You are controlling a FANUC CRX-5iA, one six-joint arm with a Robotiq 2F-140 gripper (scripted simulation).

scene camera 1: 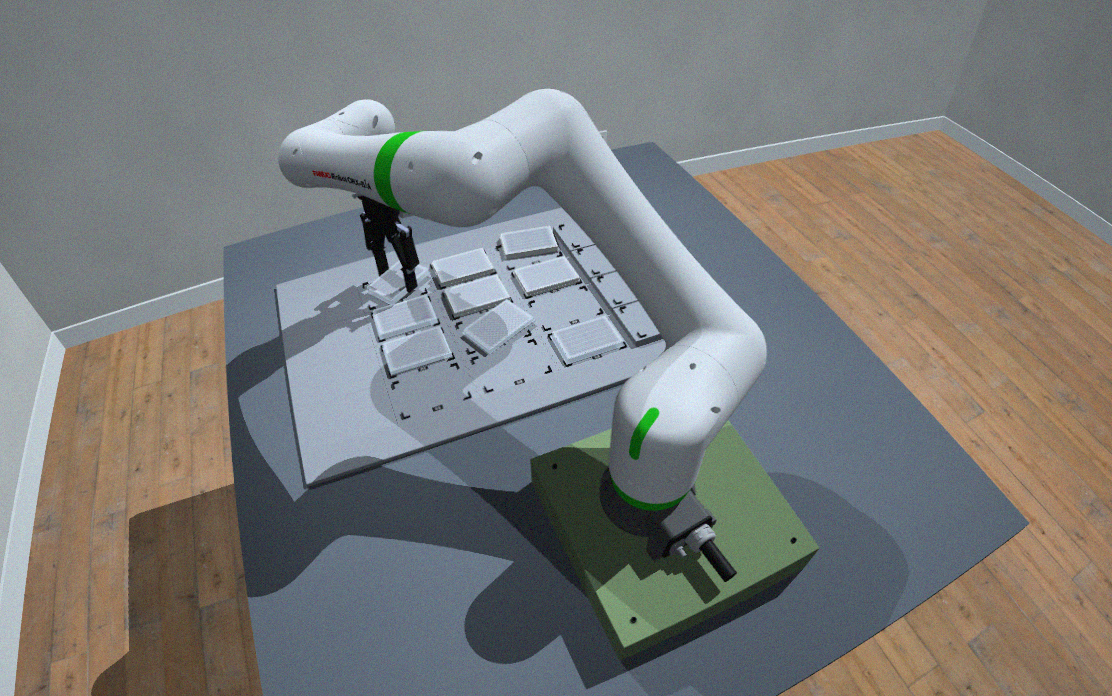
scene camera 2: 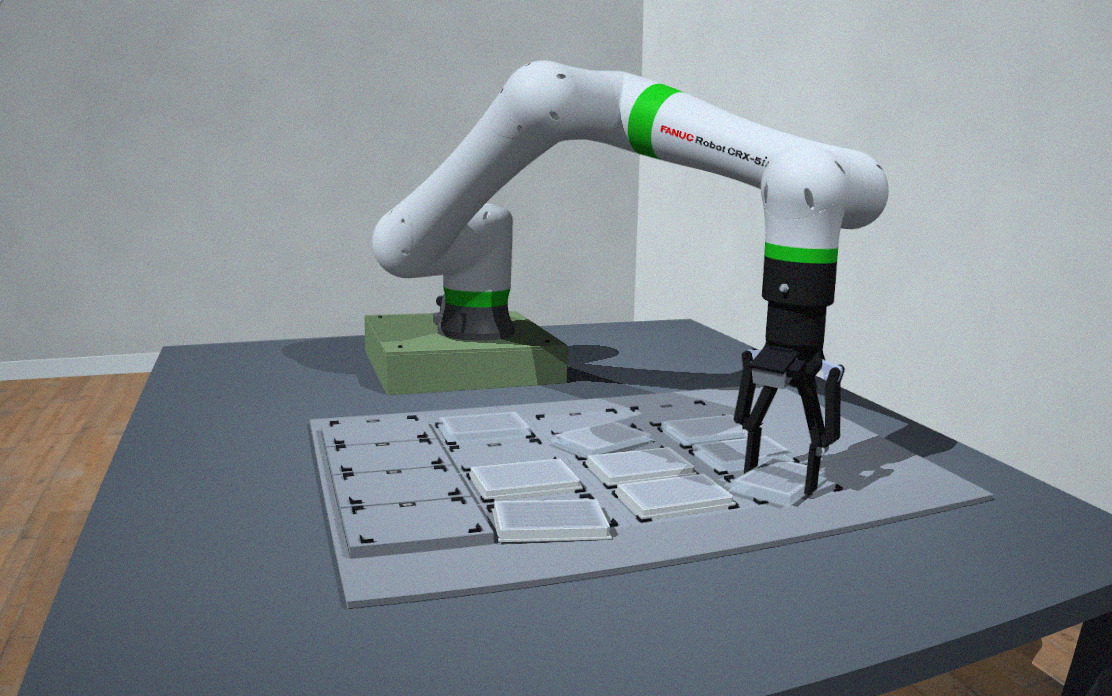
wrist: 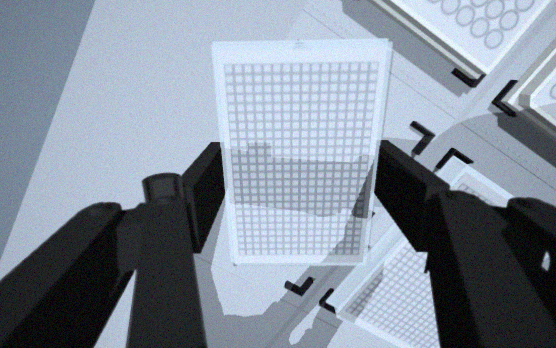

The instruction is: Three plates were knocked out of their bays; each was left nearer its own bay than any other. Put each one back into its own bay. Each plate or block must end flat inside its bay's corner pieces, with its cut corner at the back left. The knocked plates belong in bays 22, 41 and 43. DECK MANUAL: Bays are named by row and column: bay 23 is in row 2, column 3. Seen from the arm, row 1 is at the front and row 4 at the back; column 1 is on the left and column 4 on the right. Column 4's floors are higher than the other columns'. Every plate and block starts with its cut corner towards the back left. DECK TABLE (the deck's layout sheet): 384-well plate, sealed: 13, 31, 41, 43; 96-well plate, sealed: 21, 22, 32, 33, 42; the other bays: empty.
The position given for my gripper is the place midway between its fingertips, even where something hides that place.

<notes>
I see my gripper [scene camera 2: 779,483], a plate [scene camera 2: 778,481], a plate [scene camera 2: 550,520] and a plate [scene camera 1: 492,331].
My gripper also shows in scene camera 1 [scene camera 1: 398,282] and in the wrist view [wrist: 298,164].
</notes>
